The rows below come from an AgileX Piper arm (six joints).
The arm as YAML. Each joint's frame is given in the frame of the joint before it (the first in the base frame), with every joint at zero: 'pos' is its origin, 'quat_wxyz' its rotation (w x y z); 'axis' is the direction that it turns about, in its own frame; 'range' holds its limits. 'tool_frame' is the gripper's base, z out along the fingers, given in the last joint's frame.
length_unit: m
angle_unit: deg
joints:
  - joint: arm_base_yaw
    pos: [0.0, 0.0, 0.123]
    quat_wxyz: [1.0, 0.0, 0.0, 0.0]
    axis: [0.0, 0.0, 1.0]
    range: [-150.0, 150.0]
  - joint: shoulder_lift
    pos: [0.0, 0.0, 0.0]
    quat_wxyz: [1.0, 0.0, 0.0, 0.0]
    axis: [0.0, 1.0, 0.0]
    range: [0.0, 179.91]
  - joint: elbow
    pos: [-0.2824, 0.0, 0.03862]
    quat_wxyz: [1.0, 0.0, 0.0, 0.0]
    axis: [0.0, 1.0, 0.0]
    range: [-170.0, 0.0]
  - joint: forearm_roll
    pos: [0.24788, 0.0, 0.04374]
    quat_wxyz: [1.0, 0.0, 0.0, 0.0]
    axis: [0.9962, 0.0, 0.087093]
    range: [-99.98, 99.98]
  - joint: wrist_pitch
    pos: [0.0, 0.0, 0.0]
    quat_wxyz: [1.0, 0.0, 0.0, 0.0]
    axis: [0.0, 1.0, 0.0]
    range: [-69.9, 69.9]
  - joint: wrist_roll
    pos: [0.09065, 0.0, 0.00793]
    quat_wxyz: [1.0, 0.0, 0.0, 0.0]
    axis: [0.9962, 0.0, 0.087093]
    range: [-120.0, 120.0]
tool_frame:
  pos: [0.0, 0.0, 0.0]
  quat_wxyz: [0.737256, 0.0, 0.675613, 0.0]
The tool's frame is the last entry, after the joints.
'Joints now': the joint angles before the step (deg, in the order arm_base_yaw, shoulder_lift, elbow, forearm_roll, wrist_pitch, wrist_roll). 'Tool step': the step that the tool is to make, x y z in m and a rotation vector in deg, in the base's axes. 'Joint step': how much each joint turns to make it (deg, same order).
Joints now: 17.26 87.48 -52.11 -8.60 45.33 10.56
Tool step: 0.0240 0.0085 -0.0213 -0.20 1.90 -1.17
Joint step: 0.17 7.36 -3.56 -0.21 -1.77 1.74
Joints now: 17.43 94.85 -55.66 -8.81 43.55 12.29
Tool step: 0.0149 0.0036 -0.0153 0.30 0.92 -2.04
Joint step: -0.23 4.61 -2.23 0.02 -1.40 2.03
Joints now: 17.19 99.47 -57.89 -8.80 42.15 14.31
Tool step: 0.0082 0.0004 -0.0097 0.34 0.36 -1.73
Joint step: -0.40 2.56 -1.08 0.05 -1.10 1.47
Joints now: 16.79 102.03 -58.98 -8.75 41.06 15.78
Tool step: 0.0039 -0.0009 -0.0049 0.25 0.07 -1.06
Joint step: -0.38 1.18 -0.41 0.06 -0.71 0.74
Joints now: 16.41 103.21 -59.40 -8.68 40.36 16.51
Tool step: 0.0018 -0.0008 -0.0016 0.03 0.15 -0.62
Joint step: -0.22 0.49 -0.30 -0.01 -0.01 0.42
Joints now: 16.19 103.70 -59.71 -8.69 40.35 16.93
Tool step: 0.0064 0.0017 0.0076 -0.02 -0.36 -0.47
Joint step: 0.03 0.23 -2.37 0.00 1.85 0.29
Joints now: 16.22 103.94 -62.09 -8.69 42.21 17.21
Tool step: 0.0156 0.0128 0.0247 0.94 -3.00 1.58
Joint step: 1.25 0.11 -6.29 0.61 2.96 -1.06
